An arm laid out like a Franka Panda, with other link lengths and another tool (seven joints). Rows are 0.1 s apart.
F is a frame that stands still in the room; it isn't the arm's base.
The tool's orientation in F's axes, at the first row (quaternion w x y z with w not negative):
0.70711 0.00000 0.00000 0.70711
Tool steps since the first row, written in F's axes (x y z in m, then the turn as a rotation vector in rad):
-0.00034 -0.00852 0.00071 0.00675 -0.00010 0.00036
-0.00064 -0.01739 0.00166 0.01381 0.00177 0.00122
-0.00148 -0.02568 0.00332 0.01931 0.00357 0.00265
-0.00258 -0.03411 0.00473 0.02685 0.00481 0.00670
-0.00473 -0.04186 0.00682 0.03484 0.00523 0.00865
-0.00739 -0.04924 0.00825 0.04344 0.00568 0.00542
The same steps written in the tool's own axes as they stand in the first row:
-0.00852 0.00034 0.00071 -0.00010 -0.00675 0.00036
-0.01739 0.00064 0.00166 0.00177 -0.01381 0.00122
-0.02568 0.00148 0.00332 0.00357 -0.01931 0.00265
-0.03411 0.00258 0.00473 0.00481 -0.02685 0.00670
-0.04186 0.00473 0.00682 0.00523 -0.03484 0.00865
-0.04924 0.00739 0.00825 0.00568 -0.04344 0.00542

